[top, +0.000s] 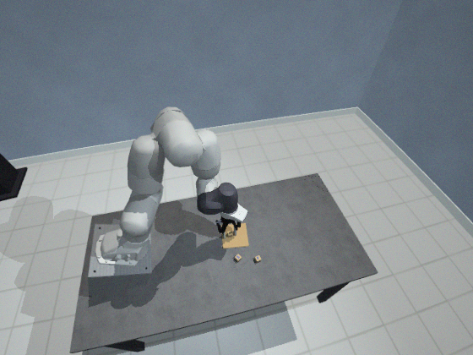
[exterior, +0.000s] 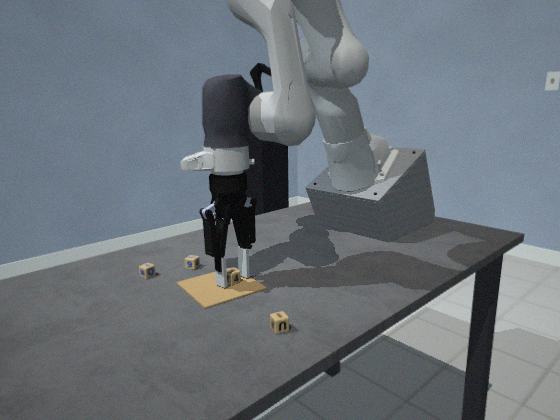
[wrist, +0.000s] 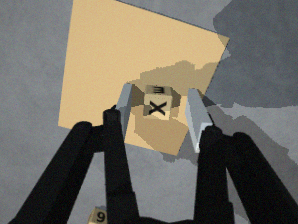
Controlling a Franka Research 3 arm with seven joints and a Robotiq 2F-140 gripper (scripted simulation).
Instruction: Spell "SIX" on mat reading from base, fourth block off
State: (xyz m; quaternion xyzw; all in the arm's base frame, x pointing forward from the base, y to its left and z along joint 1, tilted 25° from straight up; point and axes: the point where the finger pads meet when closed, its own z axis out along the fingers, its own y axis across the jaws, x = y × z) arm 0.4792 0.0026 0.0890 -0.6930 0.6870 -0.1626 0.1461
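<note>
My gripper is now 40 mm above the tan mat, 30 mm short of it and 10 mm to the left of it.
</note>
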